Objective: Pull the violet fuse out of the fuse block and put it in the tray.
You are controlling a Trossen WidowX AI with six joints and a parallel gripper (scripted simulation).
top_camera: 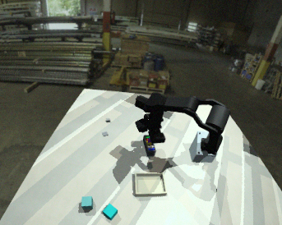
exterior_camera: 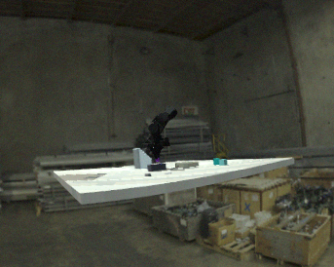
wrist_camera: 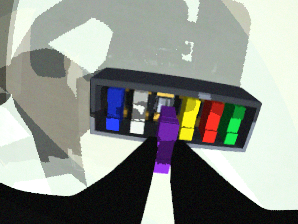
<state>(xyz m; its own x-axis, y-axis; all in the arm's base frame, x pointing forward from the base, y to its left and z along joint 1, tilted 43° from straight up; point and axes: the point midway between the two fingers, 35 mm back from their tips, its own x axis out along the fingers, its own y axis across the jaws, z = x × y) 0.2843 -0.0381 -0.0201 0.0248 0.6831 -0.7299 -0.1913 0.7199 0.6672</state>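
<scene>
My gripper tip is now 22 cm to the right of the tray and 7 cm above it. From my gripper tip the other things lie so: violet fuse (1 cm below).
</scene>
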